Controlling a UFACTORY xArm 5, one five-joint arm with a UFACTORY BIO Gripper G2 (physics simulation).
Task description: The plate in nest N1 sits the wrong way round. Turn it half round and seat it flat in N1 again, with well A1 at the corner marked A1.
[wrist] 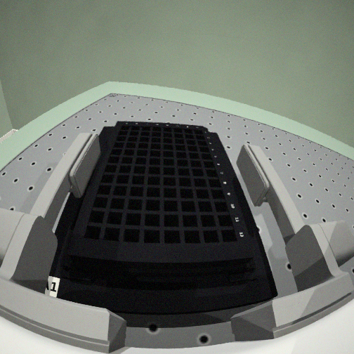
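The black plate [162, 177] lies in the middle of the wrist view, with a grid of square wells. Small white numbers run along its right edge, with 12 at the near end. Small marks line its far edge. It sits in the black nest N1 [165, 299], whose near part shows below it. A white A1 label [54, 286] is at the nest's near left corner, partly hidden by the gripper. My gripper [169, 170] is open, with one finger on each side of the plate. The left finger overlaps the nest's left edge in view; contact cannot be told.
A grey board [315, 202] with rows of small holes lies under and around the nest. A pale green border [225, 108] runs along its far side, with a green surface beyond. Part of a light-coloured object [9, 135] shows at the left edge.
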